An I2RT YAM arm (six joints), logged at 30 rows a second.
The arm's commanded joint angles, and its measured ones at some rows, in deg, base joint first. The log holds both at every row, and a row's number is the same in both.
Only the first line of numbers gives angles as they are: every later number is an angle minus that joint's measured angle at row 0.
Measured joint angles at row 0:
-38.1 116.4 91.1 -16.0 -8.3 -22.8
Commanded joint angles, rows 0 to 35:
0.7 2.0 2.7 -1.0 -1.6 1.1
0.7 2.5 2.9 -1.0 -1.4 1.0
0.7 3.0 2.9 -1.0 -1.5 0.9
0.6 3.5 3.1 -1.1 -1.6 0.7
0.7 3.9 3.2 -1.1 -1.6 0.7
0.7 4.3 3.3 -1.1 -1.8 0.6
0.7 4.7 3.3 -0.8 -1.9 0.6
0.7 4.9 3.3 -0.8 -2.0 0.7
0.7 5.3 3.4 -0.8 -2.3 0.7
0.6 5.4 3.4 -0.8 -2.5 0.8
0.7 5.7 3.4 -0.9 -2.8 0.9
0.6 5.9 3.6 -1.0 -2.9 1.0
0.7 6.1 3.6 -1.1 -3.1 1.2
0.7 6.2 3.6 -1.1 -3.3 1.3
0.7 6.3 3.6 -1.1 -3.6 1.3
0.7 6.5 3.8 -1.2 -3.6 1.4
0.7 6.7 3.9 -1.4 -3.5 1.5
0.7 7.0 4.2 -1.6 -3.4 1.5
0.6 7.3 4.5 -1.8 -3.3 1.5
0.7 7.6 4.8 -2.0 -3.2 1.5
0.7 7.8 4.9 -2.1 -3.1 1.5
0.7 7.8 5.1 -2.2 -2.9 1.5
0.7 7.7 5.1 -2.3 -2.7 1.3
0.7 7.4 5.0 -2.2 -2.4 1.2
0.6 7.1 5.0 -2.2 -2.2 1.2
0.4 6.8 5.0 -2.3 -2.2 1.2
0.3 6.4 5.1 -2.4 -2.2 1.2
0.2 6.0 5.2 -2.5 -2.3 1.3
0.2 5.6 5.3 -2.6 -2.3 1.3
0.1 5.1 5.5 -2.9 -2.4 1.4
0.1 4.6 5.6 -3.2 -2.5 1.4
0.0 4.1 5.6 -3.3 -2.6 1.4
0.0 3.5 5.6 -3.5 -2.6 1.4
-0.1 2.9 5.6 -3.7 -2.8 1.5
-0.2 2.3 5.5 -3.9 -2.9 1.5
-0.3 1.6 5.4 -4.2 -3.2 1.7
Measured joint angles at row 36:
0.1 6.1 4.0 -3.6 -2.2 0.9
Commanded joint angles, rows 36 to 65:
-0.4 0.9 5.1 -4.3 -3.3 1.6
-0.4 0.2 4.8 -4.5 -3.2 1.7
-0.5 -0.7 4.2 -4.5 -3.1 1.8
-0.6 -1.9 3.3 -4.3 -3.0 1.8
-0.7 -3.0 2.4 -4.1 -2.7 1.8
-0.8 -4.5 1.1 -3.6 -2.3 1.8
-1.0 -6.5 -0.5 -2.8 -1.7 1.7
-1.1 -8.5 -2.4 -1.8 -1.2 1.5
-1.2 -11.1 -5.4 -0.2 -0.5 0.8
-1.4 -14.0 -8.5 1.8 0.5 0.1
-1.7 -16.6 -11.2 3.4 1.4 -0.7
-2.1 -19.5 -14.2 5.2 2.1 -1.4
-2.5 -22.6 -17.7 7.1 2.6 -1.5
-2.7 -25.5 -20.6 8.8 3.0 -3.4
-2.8 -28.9 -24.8 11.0 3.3 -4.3
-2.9 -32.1 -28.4 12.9 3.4 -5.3
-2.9 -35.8 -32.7 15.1 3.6 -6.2
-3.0 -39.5 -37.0 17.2 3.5 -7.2
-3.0 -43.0 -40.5 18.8 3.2 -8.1
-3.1 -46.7 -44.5 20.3 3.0 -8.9
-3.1 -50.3 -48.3 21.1 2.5 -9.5
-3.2 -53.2 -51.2 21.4 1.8 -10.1
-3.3 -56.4 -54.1 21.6 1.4 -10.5
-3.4 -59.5 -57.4 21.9 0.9 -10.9
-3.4 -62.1 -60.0 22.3 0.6 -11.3
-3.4 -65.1 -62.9 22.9 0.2 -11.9
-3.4 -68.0 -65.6 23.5 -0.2 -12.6
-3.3 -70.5 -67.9 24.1 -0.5 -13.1
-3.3 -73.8 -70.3 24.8 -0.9 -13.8
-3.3 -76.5 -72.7 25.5 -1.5 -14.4
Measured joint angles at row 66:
-3.2 -71.5 -68.7 19.7 0.7 -11.3
